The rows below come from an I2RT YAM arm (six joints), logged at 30 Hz.
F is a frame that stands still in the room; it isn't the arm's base.
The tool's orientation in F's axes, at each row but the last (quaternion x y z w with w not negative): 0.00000, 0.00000, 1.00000, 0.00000; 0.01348, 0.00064, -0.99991, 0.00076; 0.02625, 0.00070, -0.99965, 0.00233; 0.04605, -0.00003, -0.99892, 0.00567; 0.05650, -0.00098, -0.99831, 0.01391; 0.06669, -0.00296, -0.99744, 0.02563; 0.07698, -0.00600, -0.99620, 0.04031; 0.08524, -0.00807, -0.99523, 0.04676
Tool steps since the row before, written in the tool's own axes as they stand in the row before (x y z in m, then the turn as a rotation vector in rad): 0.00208, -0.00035, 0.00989, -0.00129, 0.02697, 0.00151; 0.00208, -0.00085, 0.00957, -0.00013, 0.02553, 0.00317; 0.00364, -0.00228, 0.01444, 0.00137, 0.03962, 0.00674; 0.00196, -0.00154, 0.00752, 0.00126, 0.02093, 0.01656; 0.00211, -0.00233, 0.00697, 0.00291, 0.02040, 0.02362; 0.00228, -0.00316, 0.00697, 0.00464, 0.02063, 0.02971; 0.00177, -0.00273, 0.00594, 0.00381, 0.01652, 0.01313; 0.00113, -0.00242, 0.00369, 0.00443, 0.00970, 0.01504
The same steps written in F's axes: -0.00208, 0.00035, 0.00989, 0.00129, -0.02697, 0.00151; -0.00234, 0.00083, 0.00951, 0.00008, -0.02553, 0.00314; -0.00440, 0.00224, 0.01423, -0.00154, -0.03964, 0.00661; -0.00266, 0.00151, 0.00731, -0.00254, -0.02095, 0.01639; -0.00295, 0.00227, 0.00668, -0.00499, -0.02046, 0.02321; -0.00335, 0.00306, 0.00658, -0.00750, -0.02077, 0.02902; -0.00287, 0.00261, 0.00555, -0.00446, -0.01670, 0.01269; -0.00196, 0.00233, 0.00339, -0.00602, -0.00995, 0.01430
